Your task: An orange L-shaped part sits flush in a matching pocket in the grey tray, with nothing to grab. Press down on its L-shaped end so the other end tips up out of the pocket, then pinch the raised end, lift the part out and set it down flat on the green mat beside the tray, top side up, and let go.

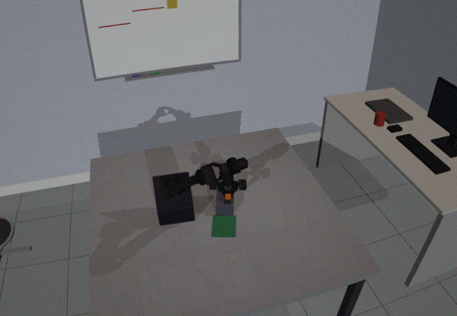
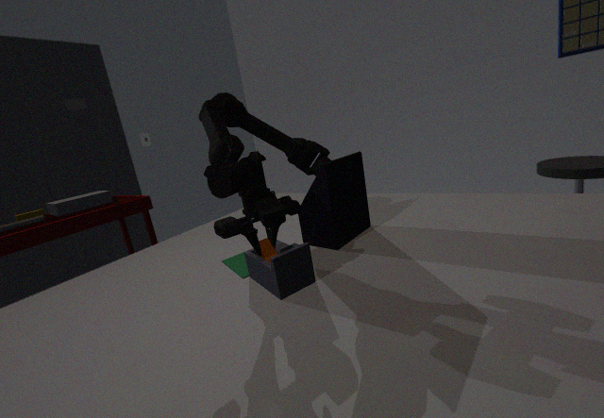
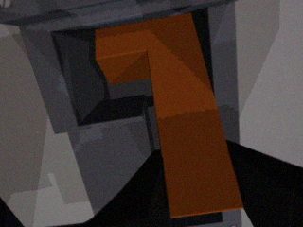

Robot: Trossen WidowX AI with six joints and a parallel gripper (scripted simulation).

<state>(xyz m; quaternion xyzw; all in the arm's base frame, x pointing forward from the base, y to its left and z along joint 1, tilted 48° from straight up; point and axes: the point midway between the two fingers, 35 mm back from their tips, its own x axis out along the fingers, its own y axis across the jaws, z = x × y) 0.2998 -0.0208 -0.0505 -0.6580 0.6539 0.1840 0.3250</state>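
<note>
Now: gripper tip 140 mm to the left of the green mat, 80 mm above it and 40 mm past it. The rest, counted from my gripper tip: orange L-shaped part 30 mm to the left, 30 mm below, 10 mm behind.
</note>
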